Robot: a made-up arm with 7 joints. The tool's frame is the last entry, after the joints. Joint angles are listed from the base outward.
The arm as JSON. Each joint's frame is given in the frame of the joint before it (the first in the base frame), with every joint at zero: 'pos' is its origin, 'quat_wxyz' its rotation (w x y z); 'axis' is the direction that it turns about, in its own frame. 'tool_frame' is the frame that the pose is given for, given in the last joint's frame.
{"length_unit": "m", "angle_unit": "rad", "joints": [
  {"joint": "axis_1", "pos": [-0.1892, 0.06, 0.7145], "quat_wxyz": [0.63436, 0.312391, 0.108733, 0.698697], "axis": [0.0, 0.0, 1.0]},
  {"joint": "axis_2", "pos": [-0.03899, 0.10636, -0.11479], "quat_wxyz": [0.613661, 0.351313, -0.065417, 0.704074], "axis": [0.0, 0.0, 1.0]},
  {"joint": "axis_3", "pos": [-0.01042, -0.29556, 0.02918], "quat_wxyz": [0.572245, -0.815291, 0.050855, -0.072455], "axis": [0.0, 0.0, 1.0]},
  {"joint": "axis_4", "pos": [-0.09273, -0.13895, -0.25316], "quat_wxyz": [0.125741, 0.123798, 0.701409, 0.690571], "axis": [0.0, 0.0, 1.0]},
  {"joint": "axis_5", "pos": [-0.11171, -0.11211, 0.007], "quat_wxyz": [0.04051, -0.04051, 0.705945, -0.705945], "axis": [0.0, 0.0, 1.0]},
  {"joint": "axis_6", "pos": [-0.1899, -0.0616, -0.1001], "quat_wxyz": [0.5, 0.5, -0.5, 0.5], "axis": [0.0, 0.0, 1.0]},
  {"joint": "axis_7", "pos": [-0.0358, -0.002, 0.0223], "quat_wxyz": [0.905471, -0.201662, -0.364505, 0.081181], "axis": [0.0, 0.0, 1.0]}
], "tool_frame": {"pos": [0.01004, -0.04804, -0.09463], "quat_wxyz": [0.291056, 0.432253, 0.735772, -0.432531]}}
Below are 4 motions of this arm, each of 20 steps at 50 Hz.
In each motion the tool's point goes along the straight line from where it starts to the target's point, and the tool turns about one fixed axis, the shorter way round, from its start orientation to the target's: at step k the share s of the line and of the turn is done. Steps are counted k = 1, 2, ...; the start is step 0. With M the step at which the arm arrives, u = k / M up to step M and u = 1 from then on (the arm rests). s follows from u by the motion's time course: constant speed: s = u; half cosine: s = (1 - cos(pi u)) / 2; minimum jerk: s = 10 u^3 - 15 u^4 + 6 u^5.
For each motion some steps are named. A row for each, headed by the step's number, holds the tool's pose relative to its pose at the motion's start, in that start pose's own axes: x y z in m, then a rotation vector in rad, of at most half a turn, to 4 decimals.
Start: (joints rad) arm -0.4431 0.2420 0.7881 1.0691 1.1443 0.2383 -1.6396
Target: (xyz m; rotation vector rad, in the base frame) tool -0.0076 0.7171 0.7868 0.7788 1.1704 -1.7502
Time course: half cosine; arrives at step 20
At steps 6, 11, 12, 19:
6: 0.0047 0.0458 0.0143 0.1000 0.0237 -0.1551
11: 0.0132 0.1285 0.0401 0.2805 0.0665 -0.4350
12: 0.0149 0.1454 0.0454 0.3175 0.0752 -0.4924
19: 0.0226 0.2208 0.0689 0.4822 0.1143 -0.7477

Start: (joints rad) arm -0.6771 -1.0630 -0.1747 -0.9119 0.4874 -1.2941 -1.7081
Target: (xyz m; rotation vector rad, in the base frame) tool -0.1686 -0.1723 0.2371 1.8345 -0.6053 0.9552
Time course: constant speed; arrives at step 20
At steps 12, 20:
12: -0.0224 0.0596 0.1256 0.1439 0.0312 0.2196
20: -0.0373 0.0994 0.2093 0.2399 0.0520 0.3661

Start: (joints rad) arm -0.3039 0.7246 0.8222 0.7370 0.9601 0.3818 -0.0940
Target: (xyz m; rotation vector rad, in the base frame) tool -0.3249 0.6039 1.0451 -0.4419 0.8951 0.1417
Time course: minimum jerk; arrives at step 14
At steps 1, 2, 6, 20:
1: 0.0001 0.0001 0.0001 0.0002 0.0004 0.0009
2: 0.0009 0.0004 0.0006 0.0015 0.0030 0.0063
6: 0.0146 0.0057 0.0102 0.0245 0.0474 0.0990
20: 0.0396 0.0154 0.0277 0.0666 0.1288 0.2690

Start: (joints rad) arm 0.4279 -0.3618 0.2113 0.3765 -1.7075 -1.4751 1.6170
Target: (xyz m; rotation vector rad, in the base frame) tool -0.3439 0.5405 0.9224 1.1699 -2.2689 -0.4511
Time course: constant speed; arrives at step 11
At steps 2, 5, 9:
2: 0.0214 0.0048 -0.0050 0.0033 -0.0048 -0.0637
5: 0.0534 0.0121 -0.0125 0.0083 -0.0120 -0.1592
9: 0.0961 0.0218 -0.0226 0.0150 -0.0217 -0.2865

